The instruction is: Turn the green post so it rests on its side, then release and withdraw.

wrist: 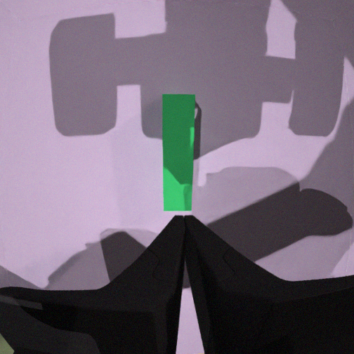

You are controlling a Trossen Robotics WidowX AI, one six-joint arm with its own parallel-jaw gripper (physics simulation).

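The green post (178, 145) lies on its side on the pale surface, near the middle of the wrist view. It shows as a long narrow bar that runs away from the fingertips, its near end in brighter light and the rest in shadow. My gripper (183, 223) is shut with nothing between its fingers. Its two black fingertips meet just below the near end of the post in the view, with a thin strip of pale surface showing between. Whether the tips are at the post's height cannot be told.
The pale pinkish surface (45, 190) carries broad grey shadows of the arm and gripper. A small piece of an olive-green object (5, 346) shows at the lower left corner, beside the left finger.
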